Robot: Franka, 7 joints.
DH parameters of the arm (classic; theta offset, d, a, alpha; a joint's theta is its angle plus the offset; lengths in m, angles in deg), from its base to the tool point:
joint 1: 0 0.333 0 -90
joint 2: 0 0 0 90
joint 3: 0 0.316 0.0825 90
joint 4: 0 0 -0.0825 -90
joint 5: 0 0.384 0 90
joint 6: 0 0 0.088 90
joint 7: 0 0.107 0 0
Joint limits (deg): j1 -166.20..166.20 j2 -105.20..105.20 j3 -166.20..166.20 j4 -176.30..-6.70 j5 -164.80..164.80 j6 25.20..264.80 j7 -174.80..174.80
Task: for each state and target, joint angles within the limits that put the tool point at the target. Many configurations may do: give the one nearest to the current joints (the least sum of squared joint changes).
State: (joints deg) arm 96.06 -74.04 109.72 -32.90 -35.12 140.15 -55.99
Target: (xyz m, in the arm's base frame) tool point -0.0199 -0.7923 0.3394
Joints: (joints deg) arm 124.07 -71.44 116.61 -58.76 -31.92 118.11 -55.99
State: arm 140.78 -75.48 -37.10 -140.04 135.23 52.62 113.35
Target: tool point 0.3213 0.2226 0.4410
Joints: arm 127.45 -81.45 -86.24 -159.64 145.53 46.06 113.35
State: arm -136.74 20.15 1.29 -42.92 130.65 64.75 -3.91
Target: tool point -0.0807 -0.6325 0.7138
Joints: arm -114.08 31.78 11.26 -60.13 120.74 54.85 -3.91
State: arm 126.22 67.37 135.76 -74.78 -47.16 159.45 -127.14
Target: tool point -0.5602 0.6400 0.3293
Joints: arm 114.36 105.20 125.24 -39.48 -42.81 158.64 -127.14
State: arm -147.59 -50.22 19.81 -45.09 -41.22 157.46 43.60
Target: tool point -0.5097 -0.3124 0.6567
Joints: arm -158.41 -2.65 9.12 -101.85 -41.79 144.30 43.60
